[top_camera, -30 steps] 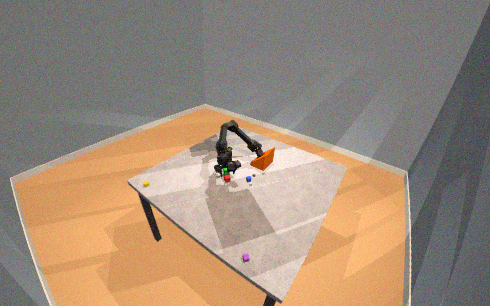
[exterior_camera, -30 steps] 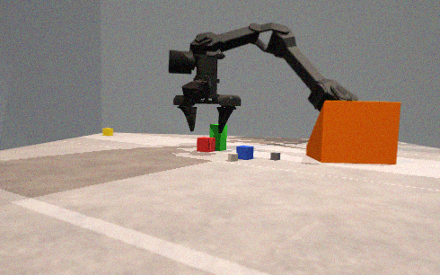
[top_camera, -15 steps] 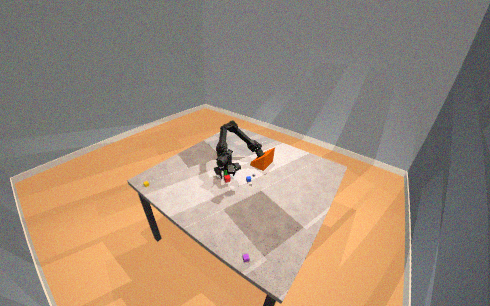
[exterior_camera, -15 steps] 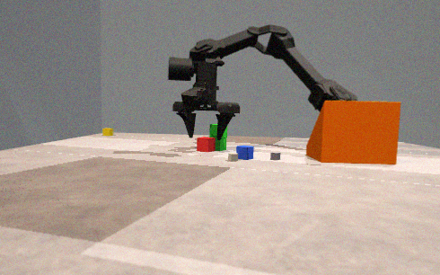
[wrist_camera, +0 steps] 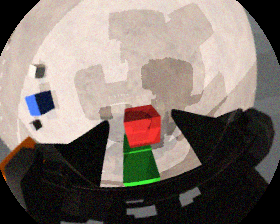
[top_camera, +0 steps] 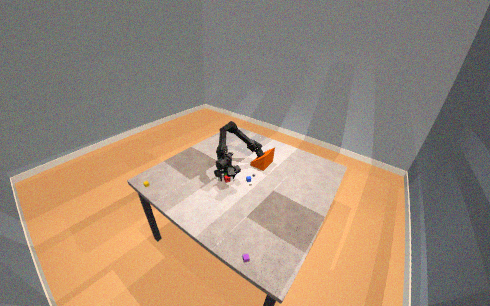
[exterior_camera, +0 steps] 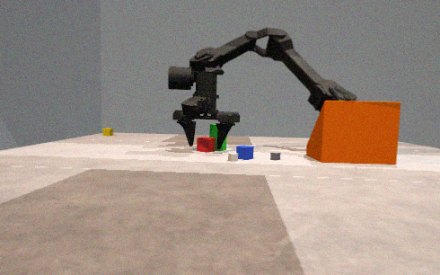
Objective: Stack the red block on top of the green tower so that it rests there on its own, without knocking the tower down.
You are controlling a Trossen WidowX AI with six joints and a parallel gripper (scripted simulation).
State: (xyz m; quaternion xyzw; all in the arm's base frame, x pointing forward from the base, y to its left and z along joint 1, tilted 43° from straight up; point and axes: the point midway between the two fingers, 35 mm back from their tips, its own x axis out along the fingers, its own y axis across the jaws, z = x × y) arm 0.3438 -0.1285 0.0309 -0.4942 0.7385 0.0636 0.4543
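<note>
My gripper tip is 10 mm below the red block. Round my gripper tip: small white cube: 50 mm behind, 170 mm to the left; then small grey cube: 160 mm behind, 140 mm to the left; then blue cube: 90 mm behind, 130 mm to the left.
</note>
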